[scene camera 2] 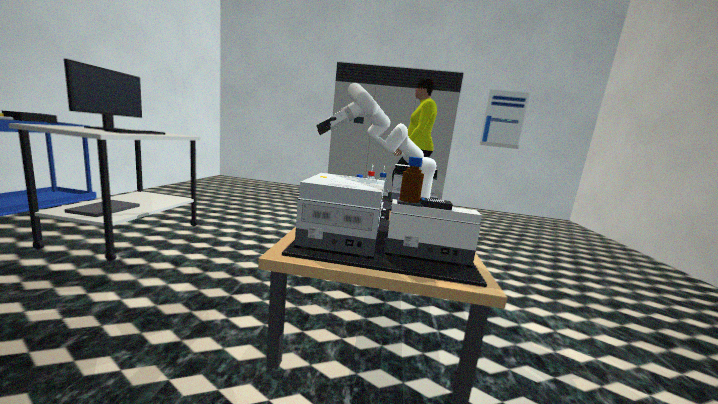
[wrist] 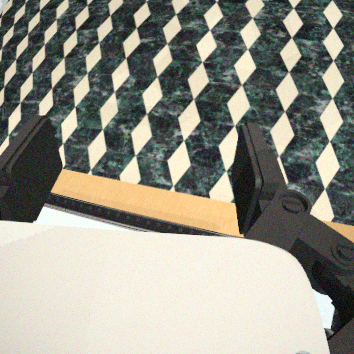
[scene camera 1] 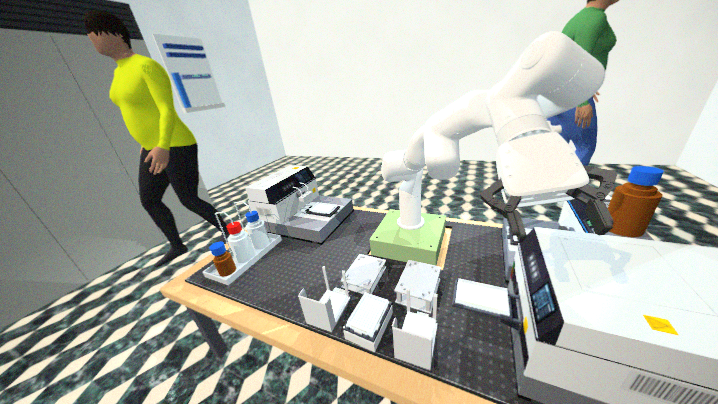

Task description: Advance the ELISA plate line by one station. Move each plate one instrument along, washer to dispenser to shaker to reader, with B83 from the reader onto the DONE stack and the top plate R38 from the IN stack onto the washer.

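Pixels of known places: gripper, fingertip midpoint: (scene camera 2: 318, 130) (wrist: 143, 143) (scene camera 1: 561, 236); arm's base, link origin: (scene camera 1: 410, 222).
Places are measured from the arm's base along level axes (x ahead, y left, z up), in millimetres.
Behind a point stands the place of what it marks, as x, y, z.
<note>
My gripper (scene camera 1: 559, 231) @(613, 369, 402) (scene camera 2: 326, 125) @(613, 369, 402) (wrist: 143, 143) @(613, 369, 402) is open and empty, raised above the large instrument at the right, clear of all plates. A plate (scene camera 1: 322, 208) @(26, -473, 28) lies on the instrument (scene camera 1: 321, 228) @(168, -393, 2) at the back left. A white plate-shaped surface (scene camera 1: 482, 297) @(414, 305, 54) lies on the tray in front of the large white instrument (scene camera 1: 627, 286) @(431, 550, 195). A pale plate (scene camera 1: 371, 316) @(534, 20, -5) lies on a low white unit between two white upright holders (scene camera 1: 317, 311) @(582, -138, 6) (scene camera 1: 412, 344) @(583, 154, 8). I cannot read any plate labels or tell which holder is IN or DONE. Holder contents are mostly hidden.
Two low white stands (scene camera 1: 365, 273) @(344, -86, -37) (scene camera 1: 418, 282) @(347, 116, -15) are near the green base (scene camera 1: 407, 241) @(149, 25, -1). A bottle rack (scene camera 1: 213, 273) @(527, -746, -71) with tubes is at the left. A brown bottle (scene camera 1: 633, 211) @(161, 640, 233) (scene camera 2: 411, 184) @(124, 694, 230) rises at the right, beside the gripper in scene camera 1. Two people stand beyond the table.
</note>
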